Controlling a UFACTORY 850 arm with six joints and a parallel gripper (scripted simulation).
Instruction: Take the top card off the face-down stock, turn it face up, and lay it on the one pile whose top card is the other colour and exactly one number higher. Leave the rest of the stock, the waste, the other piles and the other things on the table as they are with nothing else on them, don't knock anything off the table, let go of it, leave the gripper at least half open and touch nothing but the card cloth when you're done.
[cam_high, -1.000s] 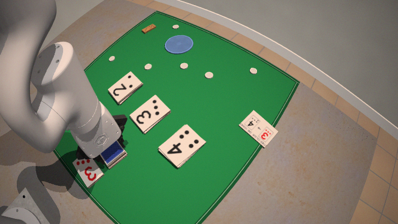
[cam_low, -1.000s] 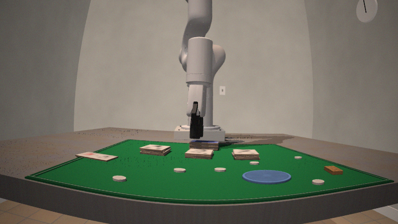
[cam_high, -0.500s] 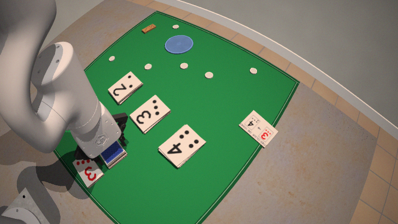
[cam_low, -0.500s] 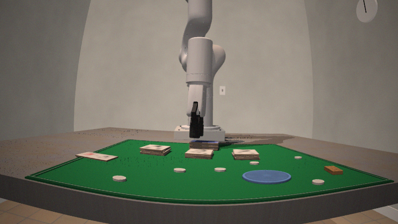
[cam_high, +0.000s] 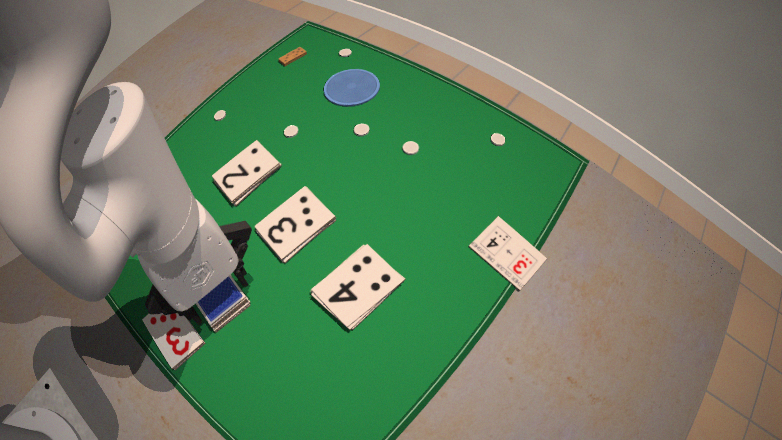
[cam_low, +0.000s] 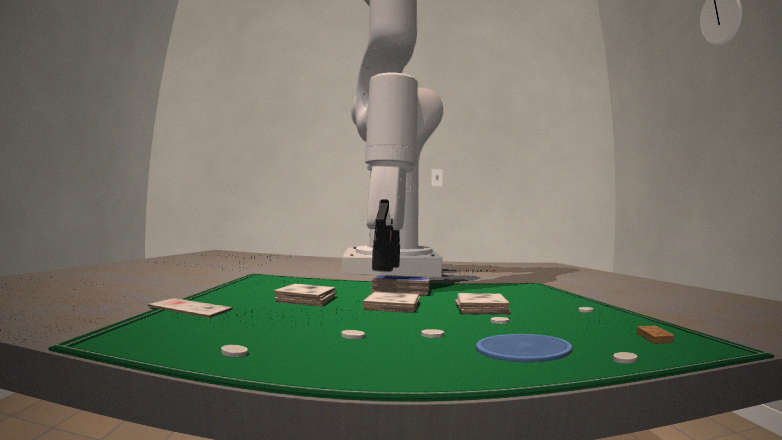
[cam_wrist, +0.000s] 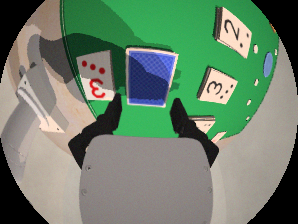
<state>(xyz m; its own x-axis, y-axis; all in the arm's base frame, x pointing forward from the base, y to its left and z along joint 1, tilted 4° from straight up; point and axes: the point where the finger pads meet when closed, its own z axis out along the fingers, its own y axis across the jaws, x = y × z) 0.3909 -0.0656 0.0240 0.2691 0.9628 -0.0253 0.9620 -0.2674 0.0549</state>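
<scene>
Right now my hand is 1 cm short of the card, 3 cm to the right of it and 3 cm above it. The rest, counted from my hand: green card cloth (18 cm ahead, 1 cm to the left, 6 cm below).
</scene>
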